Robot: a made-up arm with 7 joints. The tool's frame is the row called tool.
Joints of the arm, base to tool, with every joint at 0 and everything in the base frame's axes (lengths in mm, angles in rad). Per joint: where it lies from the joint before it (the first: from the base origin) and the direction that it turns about. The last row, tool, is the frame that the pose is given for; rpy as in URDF.
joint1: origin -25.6 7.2 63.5 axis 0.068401 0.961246 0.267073
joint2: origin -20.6 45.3 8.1 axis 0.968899 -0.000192 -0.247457
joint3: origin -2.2 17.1 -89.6 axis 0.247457 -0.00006 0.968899
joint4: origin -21 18.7 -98.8 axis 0.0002 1 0.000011
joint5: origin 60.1 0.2 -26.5 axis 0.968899 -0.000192 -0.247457
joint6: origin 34.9 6.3 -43.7 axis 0.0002 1 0.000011
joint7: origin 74.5 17 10.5 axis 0.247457 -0.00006 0.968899
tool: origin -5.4 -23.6 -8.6 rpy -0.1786 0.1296 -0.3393
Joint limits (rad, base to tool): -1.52..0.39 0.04..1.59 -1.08..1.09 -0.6..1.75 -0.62..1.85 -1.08..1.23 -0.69..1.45
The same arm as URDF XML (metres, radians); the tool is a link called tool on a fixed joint. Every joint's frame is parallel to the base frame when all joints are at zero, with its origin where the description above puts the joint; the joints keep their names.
<robot name="arm">
<joint name="tool_fixed" type="fixed"><parent link="link7"/><child link="tool"/><origin xyz="-0.0054 -0.0236 -0.0086" rpy="-0.1786 0.1296 -0.3393"/></joint>
<joint name="joint7" type="revolute"><parent link="link6"/><child link="link7"/><origin xyz="0.0745 0.017 0.0105"/><axis xyz="0.247497 -0.0001 0.968889"/><limit lower="-0.69" upper="1.45"/></joint>
<joint name="joint6" type="revolute"><parent link="link5"/><child link="link6"/><origin xyz="0.0349 0.0063 -0.0437"/><axis xyz="0.0002 1 0"/><limit lower="-1.08" upper="1.23"/></joint>
<joint name="joint5" type="revolute"><parent link="link4"/><child link="link5"/><origin xyz="0.0601 0.0002 -0.0265"/><axis xyz="0.968889 -0.0002 -0.247497"/><limit lower="-0.62" upper="1.85"/></joint>
<joint name="joint4" type="revolute"><parent link="link3"/><child link="link4"/><origin xyz="-0.021 0.0187 -0.0988"/><axis xyz="0.0002 1 0"/><limit lower="-0.6" upper="1.75"/></joint>
<joint name="joint3" type="revolute"><parent link="link2"/><child link="link3"/><origin xyz="-0.0022 0.0171 -0.0896"/><axis xyz="0.247497 -0.0001 0.968889"/><limit lower="-1.08" upper="1.09"/></joint>
<joint name="joint2" type="revolute"><parent link="link1"/><child link="link2"/><origin xyz="-0.0206 0.0453 0.0081"/><axis xyz="0.968889 -0.0002 -0.247497"/><limit lower="0.04" upper="1.59"/></joint>
<joint name="joint1" type="revolute"><parent link="base"/><child link="link1"/><origin xyz="-0.0256 0.0072 0.0635"/><axis xyz="0.068403 0.961235 0.26711"/><limit lower="-1.52" upper="0.39"/></joint>
<link name="base"/>
<link name="link1"/>
<link name="link2"/>
<link name="link3"/>
<link name="link4"/>
<link name="link5"/>
<link name="link6"/>
<link name="link7"/>
<link name="tool"/>
</robot>

